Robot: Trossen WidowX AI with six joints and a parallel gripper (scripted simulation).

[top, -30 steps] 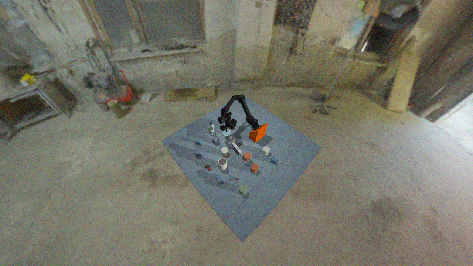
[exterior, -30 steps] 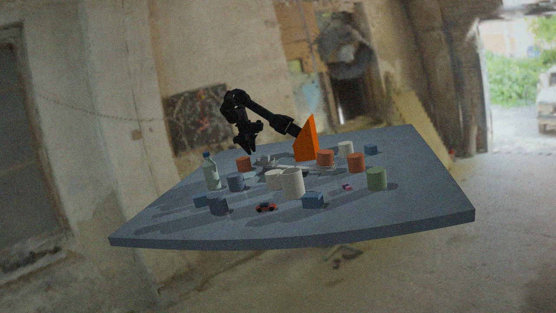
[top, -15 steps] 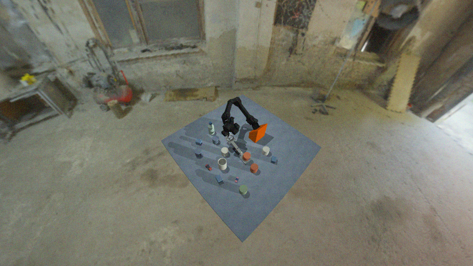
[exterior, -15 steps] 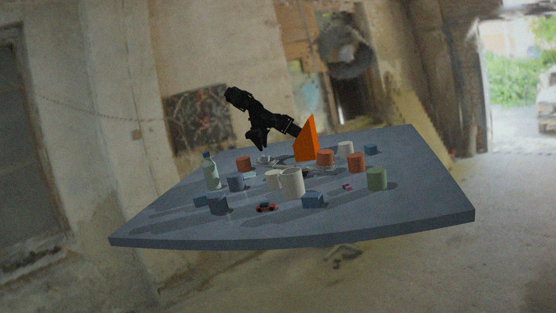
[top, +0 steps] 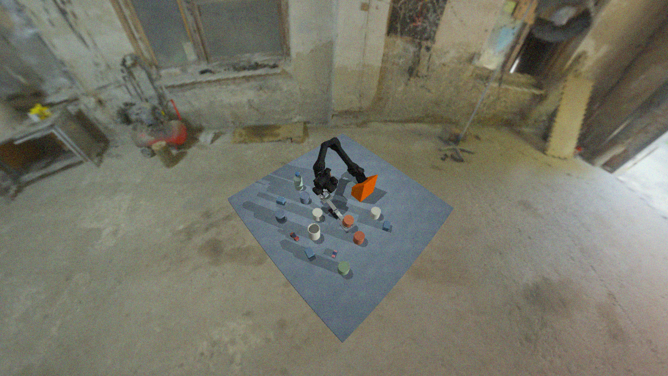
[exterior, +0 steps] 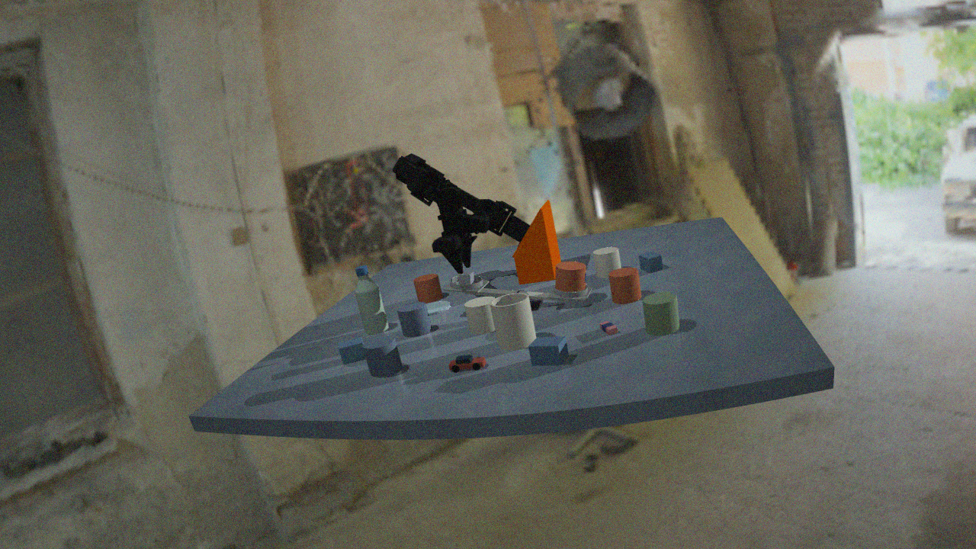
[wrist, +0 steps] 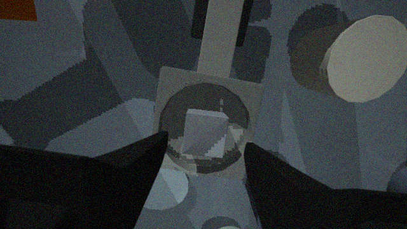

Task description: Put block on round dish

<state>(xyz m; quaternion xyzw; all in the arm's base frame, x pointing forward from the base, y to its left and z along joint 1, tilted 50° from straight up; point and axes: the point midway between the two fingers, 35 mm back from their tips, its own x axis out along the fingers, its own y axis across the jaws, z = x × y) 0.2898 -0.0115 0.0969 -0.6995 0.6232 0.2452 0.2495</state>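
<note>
The round dish lies 140 mm to the right of my gripper tip, 100 mm below it and 50 mm behind it. Round my gripper tip: cream mug (230 mm ahead, 180 mm to the left, 70 mm below).
</note>
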